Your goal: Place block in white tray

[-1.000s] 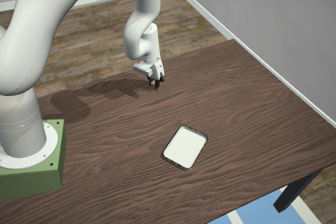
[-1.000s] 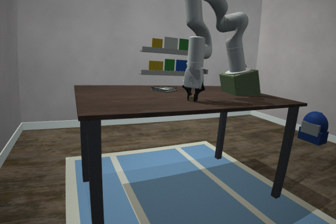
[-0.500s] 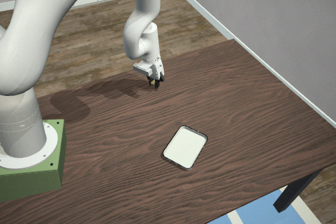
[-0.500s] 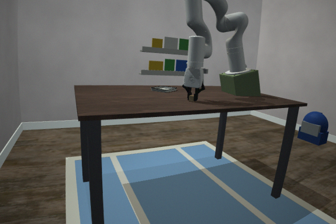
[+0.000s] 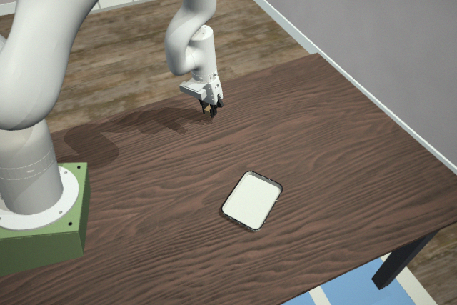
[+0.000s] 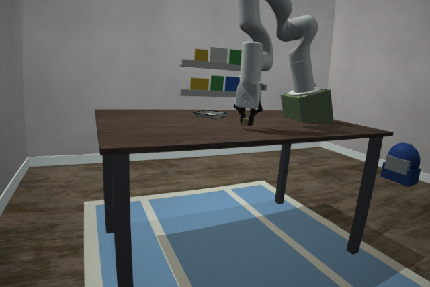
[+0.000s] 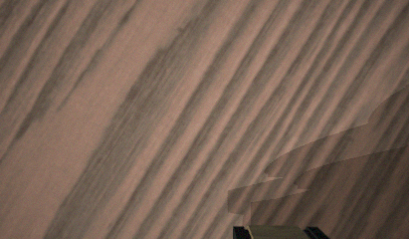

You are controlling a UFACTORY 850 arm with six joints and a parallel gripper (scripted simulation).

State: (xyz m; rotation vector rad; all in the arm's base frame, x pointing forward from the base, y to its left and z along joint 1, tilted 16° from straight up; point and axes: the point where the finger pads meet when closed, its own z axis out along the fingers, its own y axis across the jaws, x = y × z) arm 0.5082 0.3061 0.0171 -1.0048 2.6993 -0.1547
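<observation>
Right now the white tray is 380 mm to the right of my hand, 50 mm ahead of it and 30 mm below it. Also, from my hand: small wooden block: 10 mm below.
</observation>
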